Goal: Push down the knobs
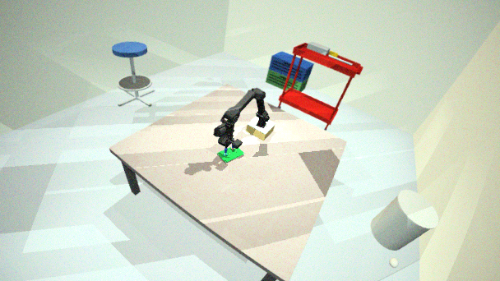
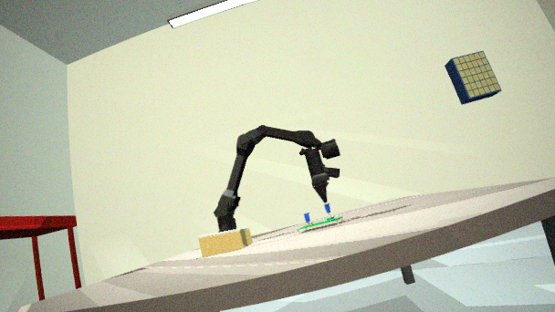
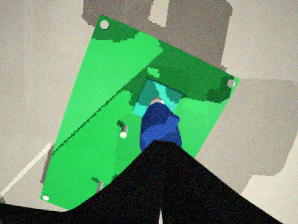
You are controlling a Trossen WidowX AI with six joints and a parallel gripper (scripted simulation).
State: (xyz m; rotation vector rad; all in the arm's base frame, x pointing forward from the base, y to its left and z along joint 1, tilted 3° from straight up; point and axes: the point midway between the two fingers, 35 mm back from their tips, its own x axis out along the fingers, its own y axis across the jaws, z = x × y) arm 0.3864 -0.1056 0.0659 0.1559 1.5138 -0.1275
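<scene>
Right now my gripper tip is 2 cm above the blue knob.
</scene>
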